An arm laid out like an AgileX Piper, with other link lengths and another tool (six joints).
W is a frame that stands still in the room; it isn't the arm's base.
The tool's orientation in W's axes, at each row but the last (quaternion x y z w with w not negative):
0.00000, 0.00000, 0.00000, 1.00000
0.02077, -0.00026, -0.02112, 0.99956
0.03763, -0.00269, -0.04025, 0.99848
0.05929, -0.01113, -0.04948, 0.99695
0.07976, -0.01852, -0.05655, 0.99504
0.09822, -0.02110, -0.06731, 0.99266
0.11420, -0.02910, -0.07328, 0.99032
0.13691, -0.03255, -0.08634, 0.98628
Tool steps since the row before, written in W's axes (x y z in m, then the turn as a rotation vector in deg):
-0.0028, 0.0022, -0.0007, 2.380, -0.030, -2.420
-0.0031, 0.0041, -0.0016, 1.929, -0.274, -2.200
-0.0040, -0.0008, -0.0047, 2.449, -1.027, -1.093
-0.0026, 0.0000, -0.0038, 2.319, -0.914, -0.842
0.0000, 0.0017, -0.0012, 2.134, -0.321, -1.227
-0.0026, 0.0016, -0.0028, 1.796, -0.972, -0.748
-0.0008, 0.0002, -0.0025, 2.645, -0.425, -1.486
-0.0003, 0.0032, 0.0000, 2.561, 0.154, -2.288
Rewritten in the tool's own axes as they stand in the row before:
-0.0028, 0.0022, -0.0007, 2.380, -0.030, -2.420
-0.0033, 0.0039, -0.0018, 1.940, -0.283, -2.189
-0.0039, -0.0015, -0.0046, 2.521, -0.907, -1.034
-0.0026, -0.0007, -0.0037, 2.385, -0.778, -0.794
-0.0002, 0.0015, -0.0015, 2.122, -0.278, -1.258
-0.0029, 0.0007, -0.0029, 1.891, -0.860, -0.645
-0.0009, -0.0005, -0.0024, 2.616, -0.385, -1.547
-0.0009, 0.0030, -0.0008, 2.397, -0.071, -2.463

